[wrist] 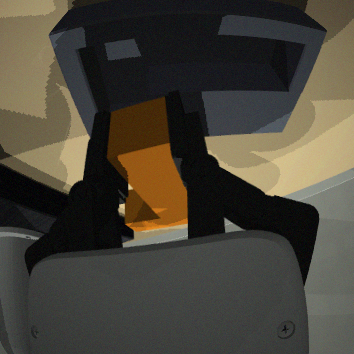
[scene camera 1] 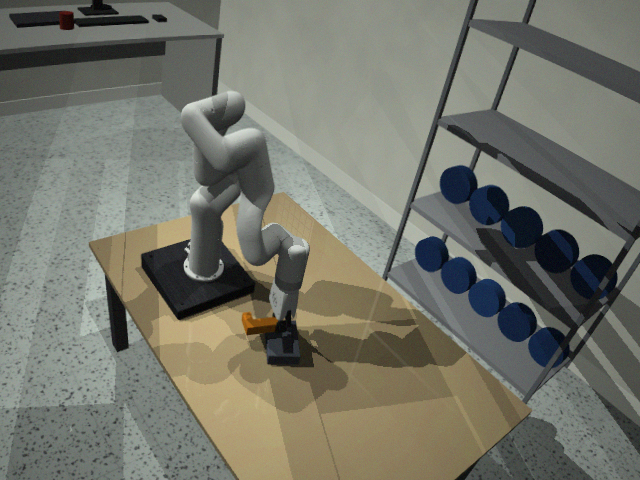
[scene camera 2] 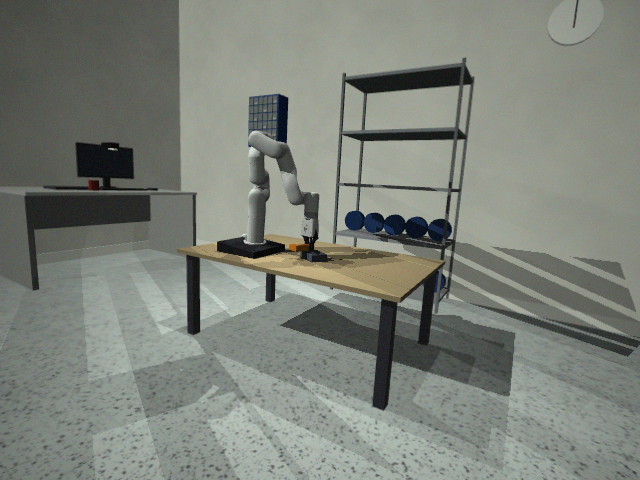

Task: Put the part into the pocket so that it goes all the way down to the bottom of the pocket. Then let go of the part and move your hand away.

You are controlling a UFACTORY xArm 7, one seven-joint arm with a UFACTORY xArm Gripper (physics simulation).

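Places are measured from the arm's base along level axes (x ahead, y left, z up), in metres.
Where they show: gripper, fingertip midpoint: (wrist: 144, 118) (scene camera 1: 278, 327) (scene camera 2: 309, 249); arm's base, link origin: (wrist: 21, 239) (scene camera 1: 203, 267) (scene camera 2: 255, 242).
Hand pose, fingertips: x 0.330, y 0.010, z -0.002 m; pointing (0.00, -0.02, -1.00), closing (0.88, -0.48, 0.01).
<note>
Each offset is from my fingertips to the top centre of the thing. Level surfaces: height alone.
The part is an orange L-shaped block @[dx -0.034, dy -0.031, dz +0.030 m] (scene camera 1: 260, 324) (scene camera 2: 297, 247) (wrist: 142, 127). The pocket is an L-shaped recess in a dark blue-grey block @[dx +0.031, dy -0.011, dz -0.009 m] (scene camera 1: 283, 355) (scene camera 2: 316, 257) (wrist: 245, 112) on the table. My gripper (scene camera 1: 285, 324) (scene camera 2: 310, 241) (wrist: 144, 118) is shut on one end of the part, at the edge of the pocket block nearest the robot base. The part's other end sticks out toward the base, outside the pocket. In the wrist view the fingertips overlap the block's near rim. Whether the part touches the rim is hidden.
The wooden table @[dz -0.045 m] (scene camera 1: 382, 423) (scene camera 2: 382, 279) carries the robot's black base plate (scene camera 1: 178, 304) (scene camera 2: 250, 252) behind the part. A shelf rack (scene camera 1: 428, 149) (scene camera 2: 338, 155) with blue discs stands beyond the table. A desk (scene camera 1: 191, 36) (scene camera 2: 170, 194) stands farther back.
</note>
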